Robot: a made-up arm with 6 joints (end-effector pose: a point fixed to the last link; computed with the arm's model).
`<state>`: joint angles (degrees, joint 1 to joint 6).
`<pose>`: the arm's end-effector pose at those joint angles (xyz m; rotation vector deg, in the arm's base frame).
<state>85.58 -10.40 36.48 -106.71 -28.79 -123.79</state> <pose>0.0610 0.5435 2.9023 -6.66 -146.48 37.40</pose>
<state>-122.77 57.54 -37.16 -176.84 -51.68 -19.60</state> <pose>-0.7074 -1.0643 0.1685 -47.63 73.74 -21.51</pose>
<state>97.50 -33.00 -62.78 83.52 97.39 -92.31</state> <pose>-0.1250 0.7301 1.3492 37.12 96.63 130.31</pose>
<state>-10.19 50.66 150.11 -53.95 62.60 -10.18</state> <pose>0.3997 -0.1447 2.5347 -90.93 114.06 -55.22</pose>
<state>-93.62 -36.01 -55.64 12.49 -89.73 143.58</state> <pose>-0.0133 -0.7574 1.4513 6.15 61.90 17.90</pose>
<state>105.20 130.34 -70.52 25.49 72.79 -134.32</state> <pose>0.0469 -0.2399 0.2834 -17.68 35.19 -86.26</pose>
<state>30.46 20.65 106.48 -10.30 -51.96 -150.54</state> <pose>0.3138 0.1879 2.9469 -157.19 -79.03 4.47</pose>
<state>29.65 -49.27 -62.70 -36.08 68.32 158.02</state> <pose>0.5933 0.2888 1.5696 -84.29 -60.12 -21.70</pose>
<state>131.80 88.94 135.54 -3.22 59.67 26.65</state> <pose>-1.1136 1.2425 1.9641 152.24 -38.89 49.06</pose>
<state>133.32 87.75 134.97 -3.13 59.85 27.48</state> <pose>-1.1377 1.2022 1.9898 153.15 -38.16 48.28</pose>
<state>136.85 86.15 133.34 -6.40 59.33 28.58</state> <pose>-1.2058 1.1299 2.0187 154.06 -30.24 47.91</pose>
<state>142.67 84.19 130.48 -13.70 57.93 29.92</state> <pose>-1.3197 1.0149 2.0477 153.57 -13.87 48.59</pose>
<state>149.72 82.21 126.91 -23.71 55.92 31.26</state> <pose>-1.4512 0.8673 2.0700 149.92 7.43 50.56</pose>
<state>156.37 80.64 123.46 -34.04 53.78 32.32</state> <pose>-1.5678 0.7169 2.0798 143.23 28.00 53.19</pose>
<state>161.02 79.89 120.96 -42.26 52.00 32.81</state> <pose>-1.6495 0.6067 2.0740 136.07 43.08 55.43</pose>
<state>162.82 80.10 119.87 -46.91 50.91 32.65</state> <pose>-1.6919 0.5675 2.0555 131.40 50.67 56.56</pose>
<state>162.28 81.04 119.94 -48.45 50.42 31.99</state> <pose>-1.7046 0.5915 2.0294 129.74 52.38 56.74</pose>
